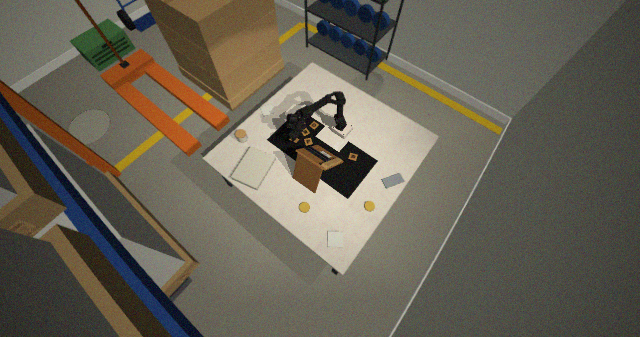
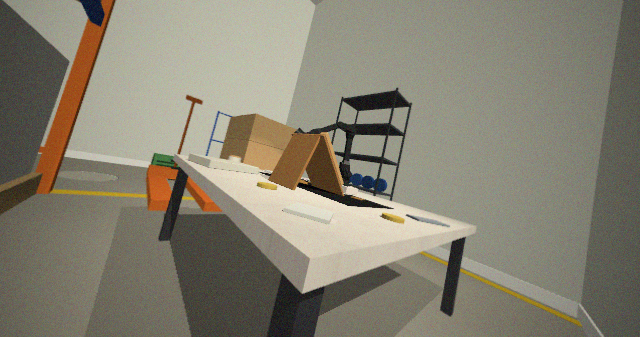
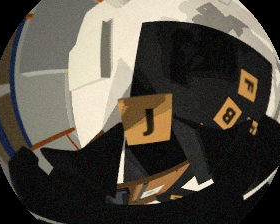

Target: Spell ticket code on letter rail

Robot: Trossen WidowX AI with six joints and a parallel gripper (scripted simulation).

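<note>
My gripper tip is 250 mm to the right of the white ticket, 30 mm past it and 20 mm above it. Round my gripper tip: black mat: 190 mm to the left, 120 mm behind, 100 mm below; grey card: 750 mm to the left, 160 mm behind, 100 mm below.
</note>
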